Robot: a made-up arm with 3 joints.
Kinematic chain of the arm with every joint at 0, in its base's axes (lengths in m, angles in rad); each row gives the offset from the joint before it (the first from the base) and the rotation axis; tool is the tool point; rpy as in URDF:
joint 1: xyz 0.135 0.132 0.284 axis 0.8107 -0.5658 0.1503
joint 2: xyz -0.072 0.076 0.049 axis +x
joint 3: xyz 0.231 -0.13 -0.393 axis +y
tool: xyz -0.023 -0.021 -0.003 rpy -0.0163 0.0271 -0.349
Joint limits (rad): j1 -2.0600..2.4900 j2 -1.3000..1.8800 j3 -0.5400..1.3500
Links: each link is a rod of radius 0.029 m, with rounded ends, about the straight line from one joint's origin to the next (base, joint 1, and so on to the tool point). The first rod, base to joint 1, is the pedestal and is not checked.
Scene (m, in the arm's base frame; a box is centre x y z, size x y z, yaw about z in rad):
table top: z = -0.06
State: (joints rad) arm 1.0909 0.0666 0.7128
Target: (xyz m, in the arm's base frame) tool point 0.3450 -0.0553 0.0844
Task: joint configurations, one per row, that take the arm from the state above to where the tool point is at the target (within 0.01 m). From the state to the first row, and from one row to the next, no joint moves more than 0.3 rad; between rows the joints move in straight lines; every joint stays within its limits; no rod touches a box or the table.
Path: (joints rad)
1: 0.8775 -0.1673 0.8690
2: 0.6642 -0.4012 1.0252
3: 0.4508 -0.6351 1.1814

